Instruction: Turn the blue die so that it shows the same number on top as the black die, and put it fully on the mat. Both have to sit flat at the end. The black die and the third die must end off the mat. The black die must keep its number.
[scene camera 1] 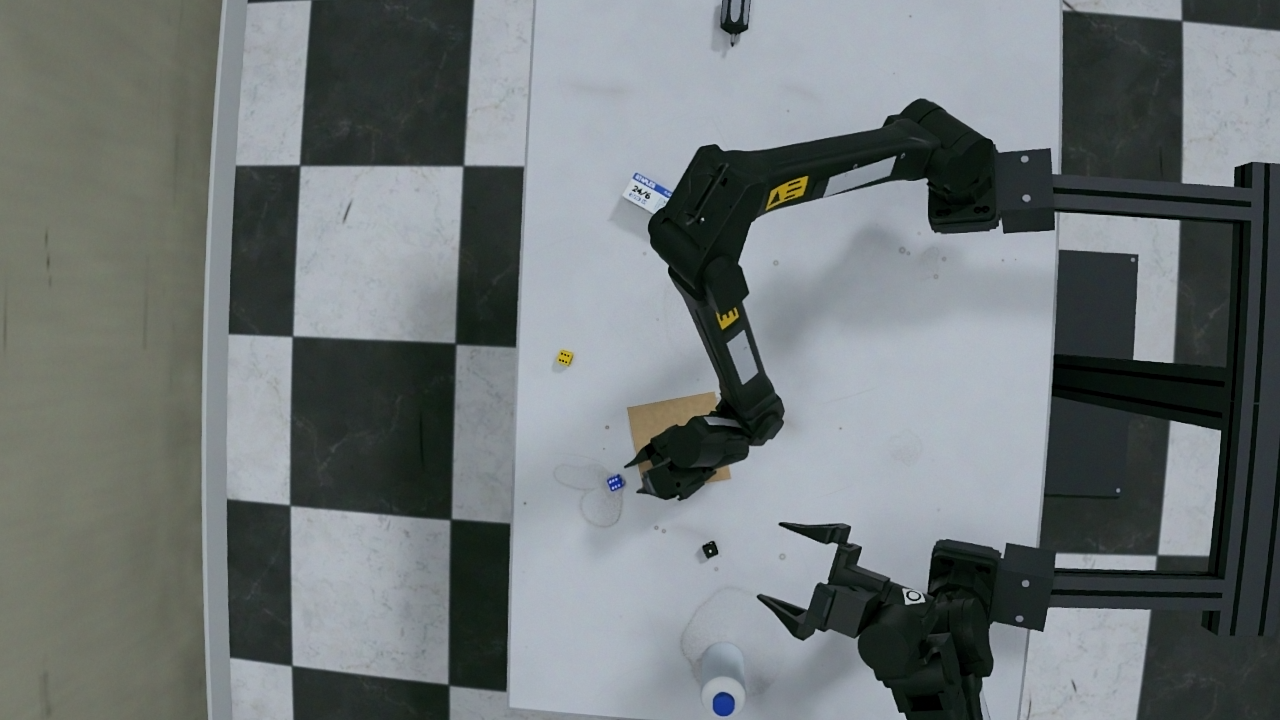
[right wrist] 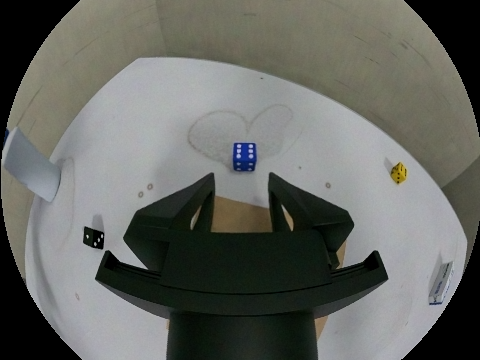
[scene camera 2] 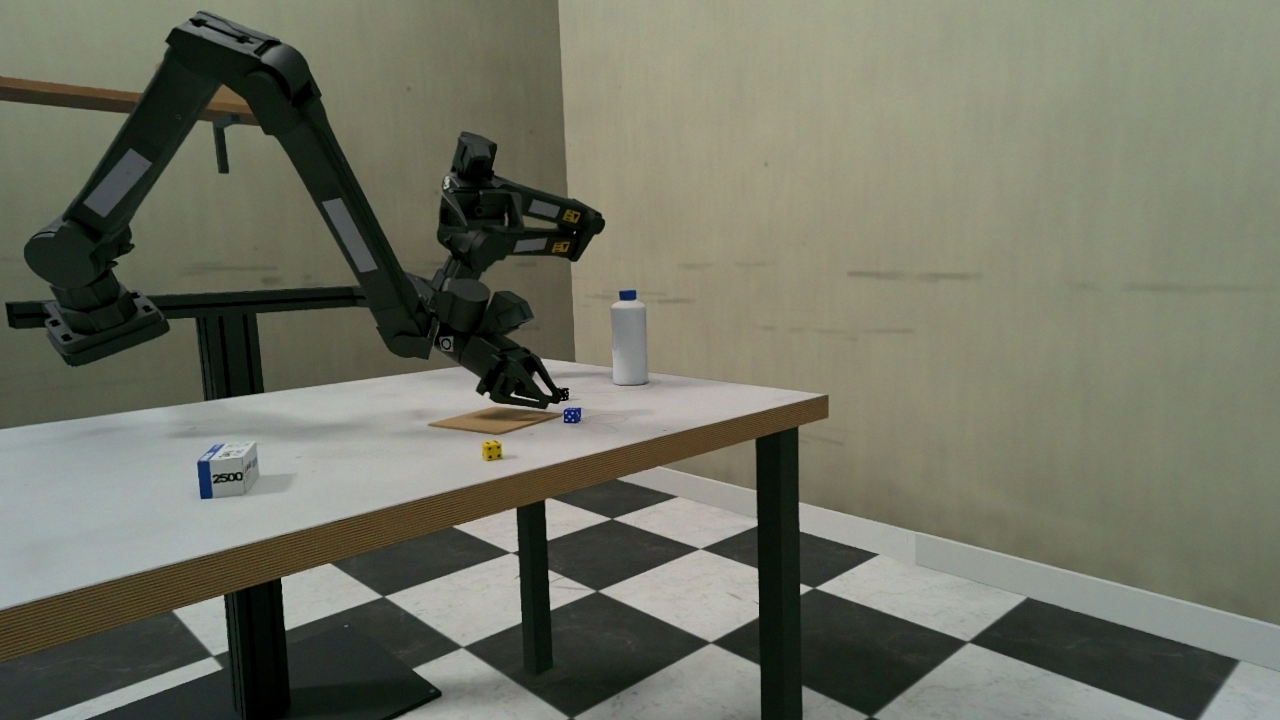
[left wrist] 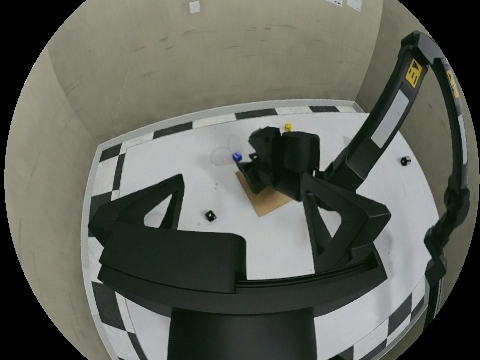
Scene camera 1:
my left gripper: 769, 559
my right gripper: 632, 478
tan mat: 648, 420
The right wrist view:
my right gripper: 241, 179
tan mat: 229, 215
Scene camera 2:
my left gripper: 495, 229
my right gripper: 554, 403
tan mat: 496, 420
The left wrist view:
my left gripper: 242, 179
tan mat: 269, 199
